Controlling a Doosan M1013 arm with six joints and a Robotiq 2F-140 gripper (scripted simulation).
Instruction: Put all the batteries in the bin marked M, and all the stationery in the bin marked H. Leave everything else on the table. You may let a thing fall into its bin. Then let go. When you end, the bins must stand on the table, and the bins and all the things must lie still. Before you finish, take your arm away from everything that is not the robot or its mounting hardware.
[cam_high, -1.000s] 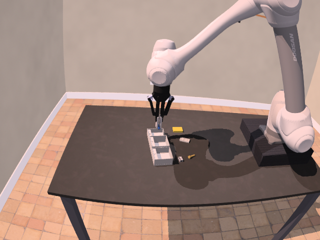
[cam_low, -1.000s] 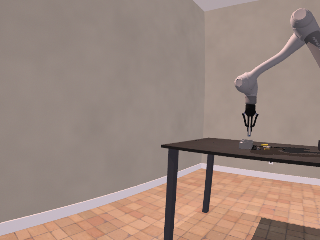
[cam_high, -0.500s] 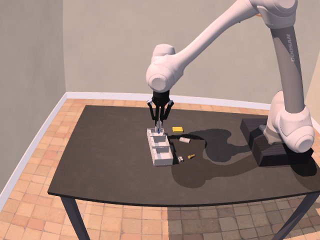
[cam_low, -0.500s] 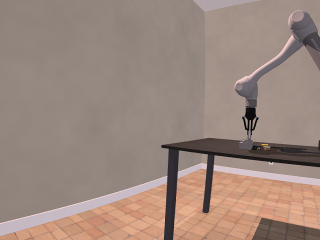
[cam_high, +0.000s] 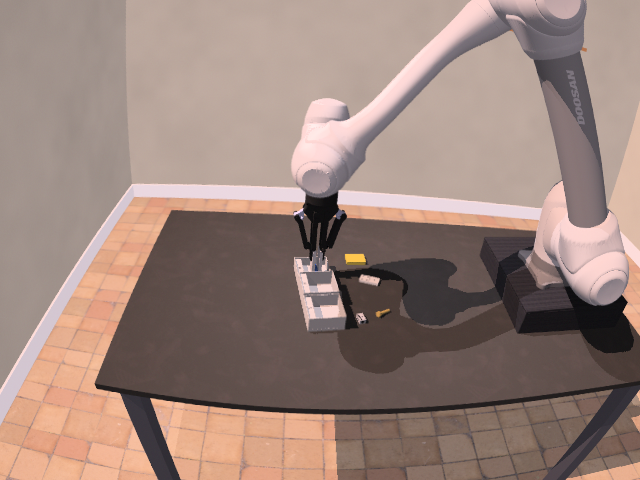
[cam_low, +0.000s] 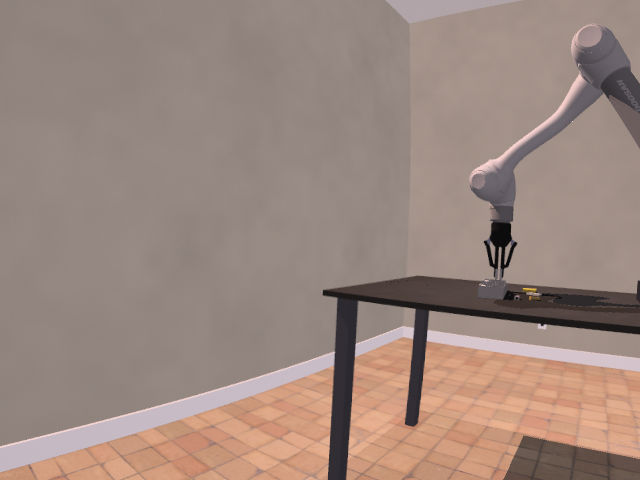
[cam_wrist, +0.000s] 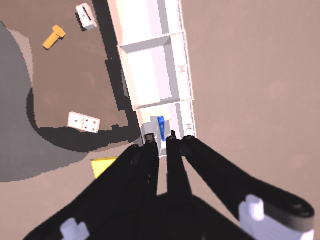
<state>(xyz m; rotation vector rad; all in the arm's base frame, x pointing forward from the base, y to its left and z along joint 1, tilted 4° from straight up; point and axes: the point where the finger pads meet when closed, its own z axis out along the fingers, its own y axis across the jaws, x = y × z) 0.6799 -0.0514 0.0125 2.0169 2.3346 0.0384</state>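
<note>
Now: the small blue thing 30 mm below my hand. Also, from my hand: small white block: 140 mm behind, 10 mm to the left, 50 mm below; then three joined white bins: 80 mm to the left, 30 mm below; then yellow block: 110 mm behind, 80 mm to the right, 50 mm below.
</note>
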